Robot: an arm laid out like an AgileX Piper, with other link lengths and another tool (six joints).
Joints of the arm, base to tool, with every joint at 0 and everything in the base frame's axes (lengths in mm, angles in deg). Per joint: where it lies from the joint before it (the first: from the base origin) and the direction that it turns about. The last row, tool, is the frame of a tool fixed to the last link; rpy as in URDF.
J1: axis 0 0 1 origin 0.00 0.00 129.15
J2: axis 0 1 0 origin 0.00 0.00 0.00
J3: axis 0 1 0 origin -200.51 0.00 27.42
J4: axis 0.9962 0 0.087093 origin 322.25 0.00 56.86
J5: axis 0 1 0 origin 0.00 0.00 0.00
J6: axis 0.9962 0 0.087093 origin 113.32 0.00 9.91
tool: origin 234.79 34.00 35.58 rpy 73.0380 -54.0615 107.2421
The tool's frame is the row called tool.
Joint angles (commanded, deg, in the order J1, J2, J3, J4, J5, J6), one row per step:
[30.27, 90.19, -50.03, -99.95, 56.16, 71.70]
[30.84, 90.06, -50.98, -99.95, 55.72, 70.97]
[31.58, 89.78, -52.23, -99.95, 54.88, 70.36]
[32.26, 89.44, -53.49, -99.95, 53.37, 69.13]
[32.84, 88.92, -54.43, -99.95, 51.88, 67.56]
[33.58, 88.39, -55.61, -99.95, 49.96, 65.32]
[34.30, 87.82, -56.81, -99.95, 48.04, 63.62]
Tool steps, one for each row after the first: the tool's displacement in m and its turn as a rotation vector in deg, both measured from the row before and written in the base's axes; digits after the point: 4 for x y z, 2 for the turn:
[0.0035, 0.0101, 0.0077, 0.08, -0.43, 1.07]
[0.0046, 0.0147, 0.0107, 0.56, -0.70, 1.55]
[0.0047, 0.0176, 0.0094, 0.26, -0.26, 2.18]
[0.0031, 0.0158, 0.0085, -0.18, -0.08, 2.14]
[0.0030, 0.0202, 0.0098, -0.58, 0.02, 2.81]
[0.0023, 0.0203, 0.0113, -0.10, -0.28, 2.71]

